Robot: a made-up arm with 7 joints. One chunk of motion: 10 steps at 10 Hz.
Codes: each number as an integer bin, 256 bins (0 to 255) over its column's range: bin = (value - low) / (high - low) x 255, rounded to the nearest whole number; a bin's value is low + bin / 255 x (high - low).
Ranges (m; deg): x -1.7..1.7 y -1.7..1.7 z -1.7..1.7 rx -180..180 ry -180..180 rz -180..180
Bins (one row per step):
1: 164 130 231 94 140 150
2: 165 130 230 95 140 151
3: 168 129 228 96 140 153
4: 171 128 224 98 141 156
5: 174 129 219 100 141 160
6: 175 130 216 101 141 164
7: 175 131 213 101 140 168
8: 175 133 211 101 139 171
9: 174 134 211 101 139 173
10: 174 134 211 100 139 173
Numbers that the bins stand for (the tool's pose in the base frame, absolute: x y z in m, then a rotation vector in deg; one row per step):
1: 0.4867 0.0333 1.3800 -47.29 17.65 31.76
2: 0.5000 0.0333 1.3667 -45.88 17.65 33.18
3: 0.5400 0.0200 1.3400 -44.47 17.65 36.00
4: 0.5800 0.0067 1.2867 -41.65 19.06 40.24
5: 0.6200 0.0200 1.2200 -38.82 19.06 45.88
6: 0.6333 0.0333 1.1800 -37.41 19.06 51.53
7: 0.6333 0.0467 1.1400 -37.41 17.65 57.18
8: 0.6333 0.0733 1.1133 -37.41 16.24 61.41
9: 0.6200 0.0867 1.1133 -37.41 16.24 64.24
10: 0.6200 0.0867 1.1133 -38.82 16.24 64.24

